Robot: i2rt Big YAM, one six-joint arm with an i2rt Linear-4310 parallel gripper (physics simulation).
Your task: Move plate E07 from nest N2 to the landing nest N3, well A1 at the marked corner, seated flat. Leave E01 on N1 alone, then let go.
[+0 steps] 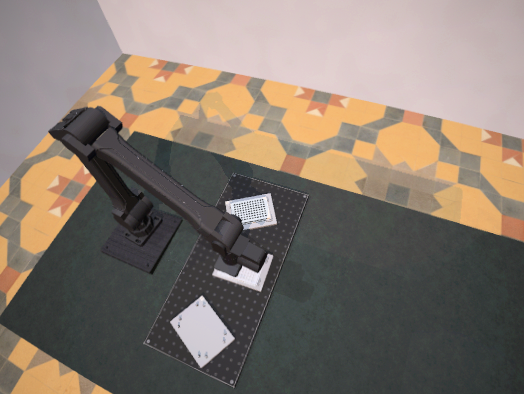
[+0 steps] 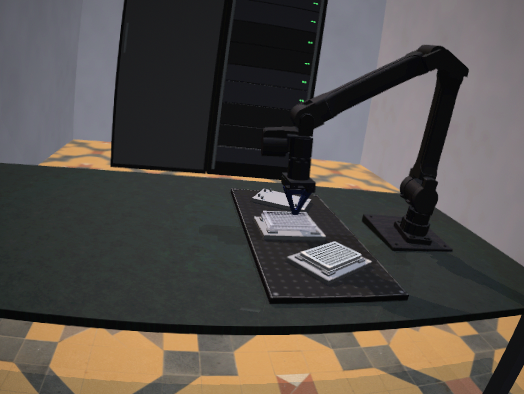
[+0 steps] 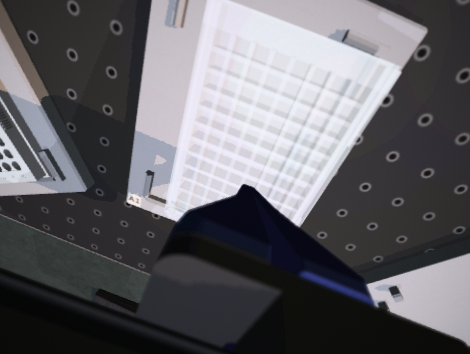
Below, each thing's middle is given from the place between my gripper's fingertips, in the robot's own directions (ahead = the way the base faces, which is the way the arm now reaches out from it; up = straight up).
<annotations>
Now: hand 1 cm short of the clear well plate [image 2: 275,220] and 2 cm above it.
</annotations>
